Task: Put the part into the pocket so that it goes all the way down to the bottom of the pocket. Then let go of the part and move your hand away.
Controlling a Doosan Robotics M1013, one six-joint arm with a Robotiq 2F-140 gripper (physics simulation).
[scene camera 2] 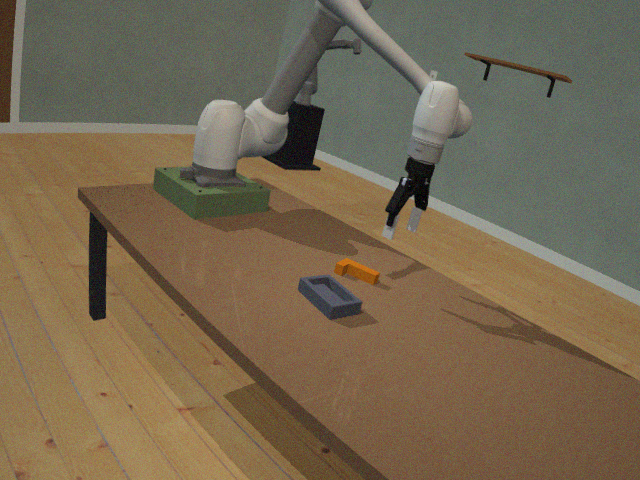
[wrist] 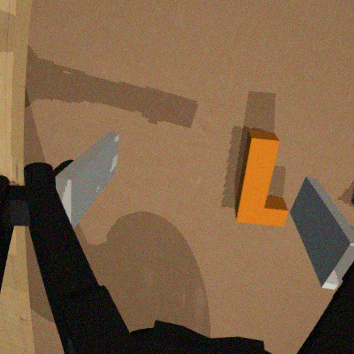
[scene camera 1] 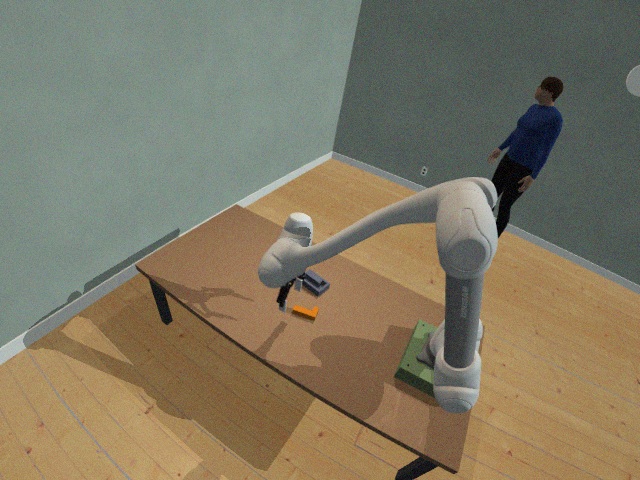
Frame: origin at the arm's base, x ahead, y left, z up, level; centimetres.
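Where they show: gripper, fingertip midpoint: (scene camera 2: 399, 233) (wrist: 208, 173) (scene camera 1: 290, 299); arm's base, link origin: (scene camera 2: 212, 178).
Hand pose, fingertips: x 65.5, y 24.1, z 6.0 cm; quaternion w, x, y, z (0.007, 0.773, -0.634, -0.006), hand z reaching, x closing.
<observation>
Each offset is from my fingertips to the top centre of the thing. Level surfaces: height alone.
The orange L-shaped part {dx -3.4, dy -9.1, dz -11.1 cm} (scene camera 1: 305, 312) (scene camera 2: 361, 272) (wrist: 257, 180) lies flat on the table. The blue-grey block with the pocket {dx +4.8, dy -26.4, dz -10.5 cm} (scene camera 1: 321, 289) (scene camera 2: 346, 310) stands on the table beside the part, a short gap away; its pocket looks empty in scene camera 2. The block does not show in the wrist view. My gripper (scene camera 1: 290, 296) (scene camera 2: 401, 228) (wrist: 208, 173) is open and empty, above the table and higher than the part. In the wrist view the part is between the fingers' lines, much closer to the right finger than to the left one.
The arm's green base (scene camera 1: 412, 356) (scene camera 2: 227, 202) stands at one end of the brown table {dz -14.1 cm} (scene camera 1: 206, 248) (scene camera 2: 439, 387). A table edge runs along the left of the wrist view. A person (scene camera 1: 535, 136) stands on the floor beyond the table. A wall shelf (scene camera 2: 516, 66) hangs behind the arm.
</observation>
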